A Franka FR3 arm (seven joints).
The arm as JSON. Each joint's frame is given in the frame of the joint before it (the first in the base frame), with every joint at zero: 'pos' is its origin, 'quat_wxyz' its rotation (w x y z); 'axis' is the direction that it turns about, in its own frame. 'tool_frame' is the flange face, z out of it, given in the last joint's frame.
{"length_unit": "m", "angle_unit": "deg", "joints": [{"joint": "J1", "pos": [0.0, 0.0, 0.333], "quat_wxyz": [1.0, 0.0, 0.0, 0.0], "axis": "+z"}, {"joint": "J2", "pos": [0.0, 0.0, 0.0], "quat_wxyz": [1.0, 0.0, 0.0, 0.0], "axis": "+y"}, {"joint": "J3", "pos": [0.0, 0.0, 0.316], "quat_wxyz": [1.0, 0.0, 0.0, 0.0], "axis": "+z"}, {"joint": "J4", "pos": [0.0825, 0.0, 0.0], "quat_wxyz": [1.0, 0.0, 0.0, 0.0], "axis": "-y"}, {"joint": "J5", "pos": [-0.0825, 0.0, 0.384], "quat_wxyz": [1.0, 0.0, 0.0, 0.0], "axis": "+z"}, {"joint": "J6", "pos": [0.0, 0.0, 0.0], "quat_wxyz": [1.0, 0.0, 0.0, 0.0], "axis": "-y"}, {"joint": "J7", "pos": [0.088, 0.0, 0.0], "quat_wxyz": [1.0, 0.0, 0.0, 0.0], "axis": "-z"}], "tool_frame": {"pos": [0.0, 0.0, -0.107], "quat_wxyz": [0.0, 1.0, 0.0, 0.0]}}
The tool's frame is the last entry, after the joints.
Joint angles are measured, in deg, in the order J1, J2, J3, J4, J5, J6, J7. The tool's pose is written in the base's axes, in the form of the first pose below.
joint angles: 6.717 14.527 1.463 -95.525 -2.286 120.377 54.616
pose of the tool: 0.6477 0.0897 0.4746 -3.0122 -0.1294 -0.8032
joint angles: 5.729 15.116 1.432 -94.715 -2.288 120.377 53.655
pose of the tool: 0.6527 0.0786 0.4749 -3.0112 -0.1338 -0.8047
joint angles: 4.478 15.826 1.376 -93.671 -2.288 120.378 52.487
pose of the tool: 0.6586 0.0641 0.4757 -3.0093 -0.1400 -0.8078
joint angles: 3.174 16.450 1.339 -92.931 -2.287 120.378 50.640
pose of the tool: 0.6632 0.0489 0.4749 -3.0122 -0.1454 -0.7992
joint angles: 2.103 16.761 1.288 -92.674 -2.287 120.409 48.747
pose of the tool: 0.6655 0.0360 0.4736 -3.0175 -0.1494 -0.7856
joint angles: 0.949 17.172 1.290 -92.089 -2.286 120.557 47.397
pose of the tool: 0.6687 0.0226 0.4741 -3.0167 -0.1559 -0.7827
